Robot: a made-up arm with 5 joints. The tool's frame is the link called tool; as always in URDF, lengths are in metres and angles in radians.
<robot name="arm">
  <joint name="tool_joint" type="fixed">
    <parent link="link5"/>
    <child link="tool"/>
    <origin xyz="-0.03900 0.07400 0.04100" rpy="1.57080 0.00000 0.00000"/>
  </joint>
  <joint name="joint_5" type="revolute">
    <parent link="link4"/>
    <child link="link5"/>
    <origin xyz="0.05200 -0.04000 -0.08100" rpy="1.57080 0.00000 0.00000"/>
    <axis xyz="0 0 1"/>
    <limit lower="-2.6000" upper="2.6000"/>
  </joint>
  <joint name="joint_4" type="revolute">
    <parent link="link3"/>
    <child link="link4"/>
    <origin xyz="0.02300 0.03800 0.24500" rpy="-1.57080 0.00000 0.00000"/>
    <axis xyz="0 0 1"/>
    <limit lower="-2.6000" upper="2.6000"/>
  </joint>
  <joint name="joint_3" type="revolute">
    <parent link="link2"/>
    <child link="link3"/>
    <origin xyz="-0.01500 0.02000 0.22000" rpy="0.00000 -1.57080 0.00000"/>
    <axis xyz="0 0 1"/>
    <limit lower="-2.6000" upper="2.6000"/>
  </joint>
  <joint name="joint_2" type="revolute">
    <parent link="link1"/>
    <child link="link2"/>
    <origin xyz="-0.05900 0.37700 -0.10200" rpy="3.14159 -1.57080 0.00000"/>
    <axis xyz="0 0 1"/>
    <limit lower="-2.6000" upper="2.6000"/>
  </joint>
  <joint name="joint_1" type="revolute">
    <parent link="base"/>
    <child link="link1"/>
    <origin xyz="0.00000 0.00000 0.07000" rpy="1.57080 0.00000 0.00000"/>
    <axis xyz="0 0 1"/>
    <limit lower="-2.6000" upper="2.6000"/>
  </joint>
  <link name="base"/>
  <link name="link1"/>
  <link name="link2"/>
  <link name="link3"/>
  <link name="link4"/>
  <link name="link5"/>
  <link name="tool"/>
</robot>
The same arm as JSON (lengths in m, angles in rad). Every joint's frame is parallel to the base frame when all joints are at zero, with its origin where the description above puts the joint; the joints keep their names.
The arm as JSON. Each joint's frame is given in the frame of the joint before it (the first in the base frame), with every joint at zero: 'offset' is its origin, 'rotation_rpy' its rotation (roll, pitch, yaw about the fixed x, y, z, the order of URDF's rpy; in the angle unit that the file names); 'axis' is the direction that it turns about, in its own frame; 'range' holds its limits. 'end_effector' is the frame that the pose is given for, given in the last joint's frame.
{"length_unit": "m", "angle_unit": "rad", "chain": [
  {"id": "joint_1", "offset": [0.0, 0.0, 0.07], "rotation_rpy": [0.0, 0.0, 0.0], "axis": [0.0, -1.0, 0.0], "range": [-2.6, 2.6]},
  {"id": "joint_2", "offset": [-0.059, 0.102, 0.377], "rotation_rpy": [0.0, 0.0, 0.0], "axis": [1.0, 0.0, 0.0], "range": [-2.6, 2.6]},
  {"id": "joint_3", "offset": [0.22, 0.015, -0.02], "rotation_rpy": [0.0, 0.0, 0.0], "axis": [0.0, 1.0, 0.0], "range": [-2.6, 2.6]},
  {"id": "joint_4", "offset": [0.023, 0.245, -0.038], "rotation_rpy": [0.0, 0.0, 0.0], "axis": [0.0, 0.0, -1.0], "range": [-2.6, 2.6]},
  {"id": "joint_5", "offset": [0.052, 0.04, 0.081], "rotation_rpy": [0.0, 0.0, 0.0], "axis": [0.0, 1.0, 0.0], "range": [-2.6, 2.6]}
], "end_effector": {"offset": [-0.039, 0.041, -0.074], "rotation_rpy": [0.0, 0.0, 0.0]}}

